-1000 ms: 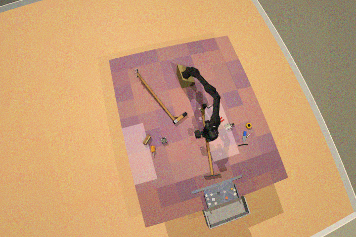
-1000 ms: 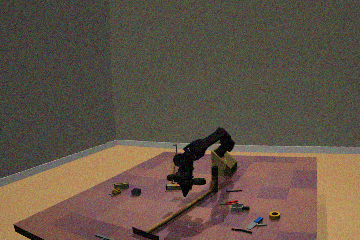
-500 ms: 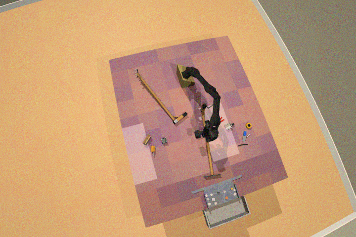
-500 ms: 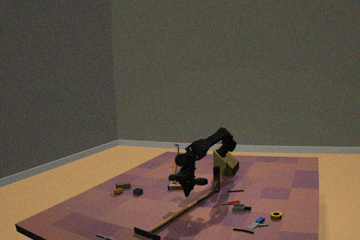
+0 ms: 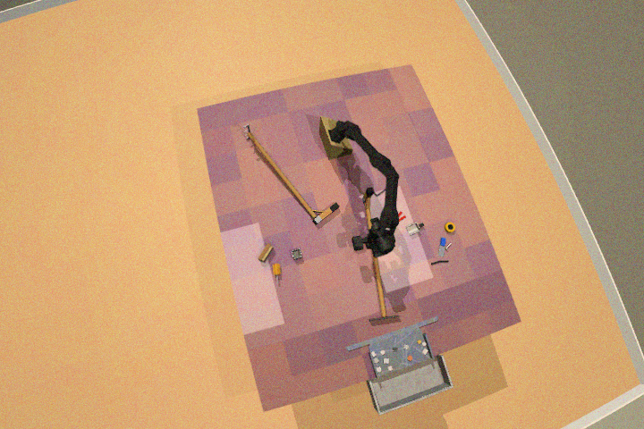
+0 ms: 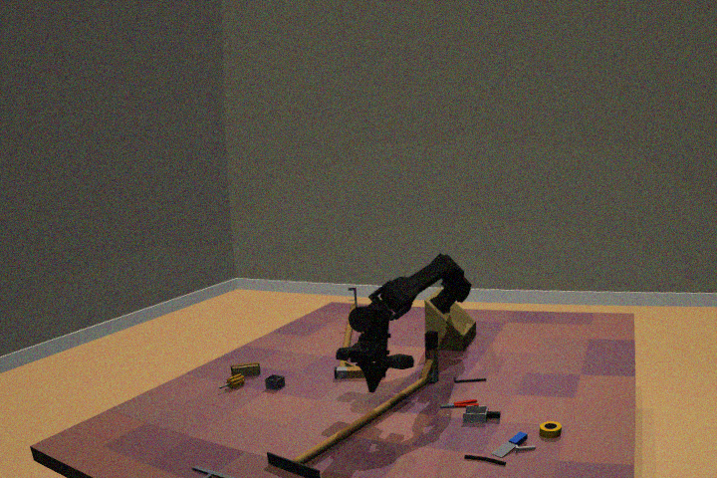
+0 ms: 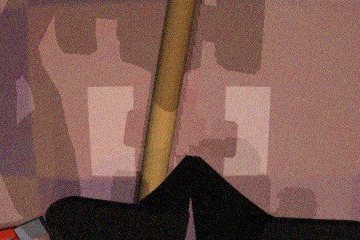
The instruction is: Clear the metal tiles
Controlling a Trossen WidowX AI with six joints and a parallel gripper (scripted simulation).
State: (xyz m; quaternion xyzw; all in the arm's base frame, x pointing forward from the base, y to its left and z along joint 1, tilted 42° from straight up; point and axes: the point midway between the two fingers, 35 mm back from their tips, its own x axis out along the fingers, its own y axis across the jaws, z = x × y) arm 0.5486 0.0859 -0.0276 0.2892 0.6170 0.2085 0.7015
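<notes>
Now: gripper tip 3 cm short of the long scraper and 2 cm to the right of it. The rest, counted from my gripper tip: grey box: 34 cm to the right, 6 cm behind, 5 cm below; then yellow tape roll: 44 cm to the left, 5 cm below, 2 cm behind; then blue-handled tool: 37 cm to the left, 7 cm ahead, 5 cm below.
</notes>
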